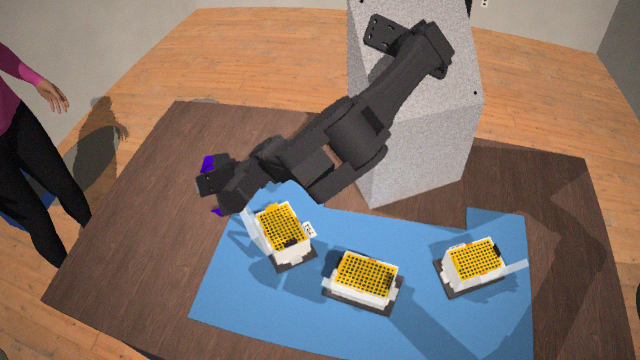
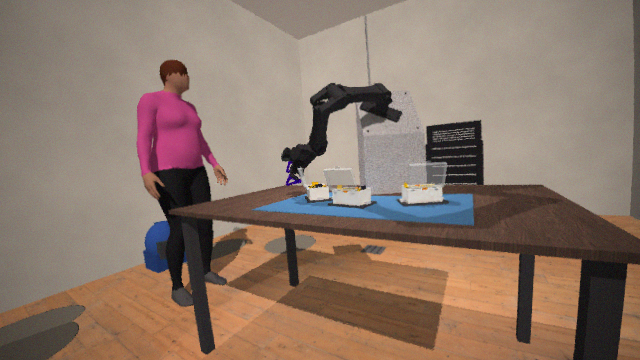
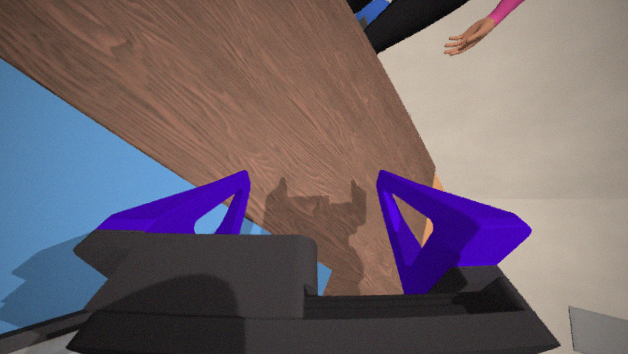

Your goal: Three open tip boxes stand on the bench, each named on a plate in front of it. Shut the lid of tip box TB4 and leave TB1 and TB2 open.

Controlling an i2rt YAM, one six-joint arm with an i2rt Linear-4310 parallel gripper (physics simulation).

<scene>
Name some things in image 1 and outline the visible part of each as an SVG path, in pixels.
A yellow rack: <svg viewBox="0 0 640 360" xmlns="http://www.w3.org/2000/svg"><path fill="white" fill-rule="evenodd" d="M257 216L268 235L267 237L273 249L276 251L283 250L307 239L287 204L278 207L277 203L265 207L265 213Z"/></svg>
</scene>
